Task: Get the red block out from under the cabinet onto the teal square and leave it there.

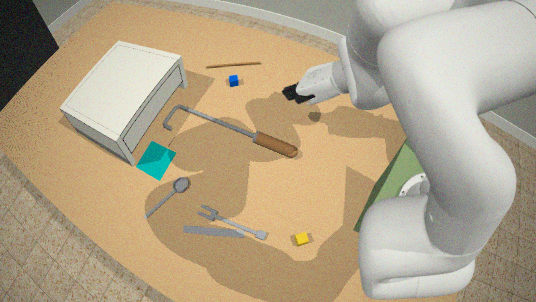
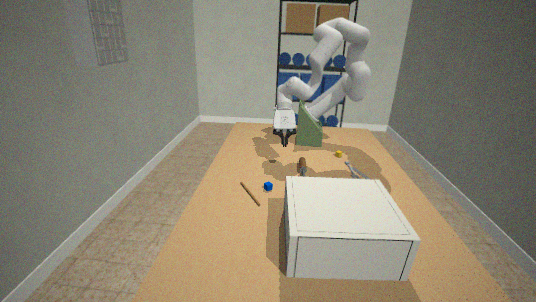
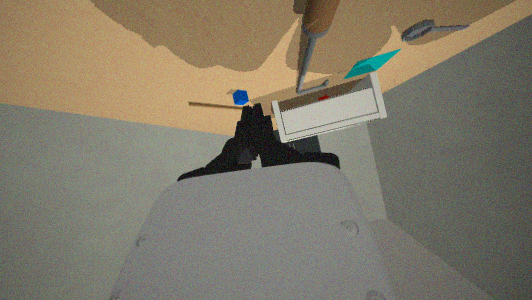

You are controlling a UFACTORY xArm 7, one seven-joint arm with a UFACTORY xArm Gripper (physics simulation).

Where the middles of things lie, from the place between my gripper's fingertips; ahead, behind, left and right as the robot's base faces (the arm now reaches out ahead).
Right now my hand is 270 mm to the right of the teal square (image 1: pixel 156 159), 250 mm short of it and 110 mm above it.
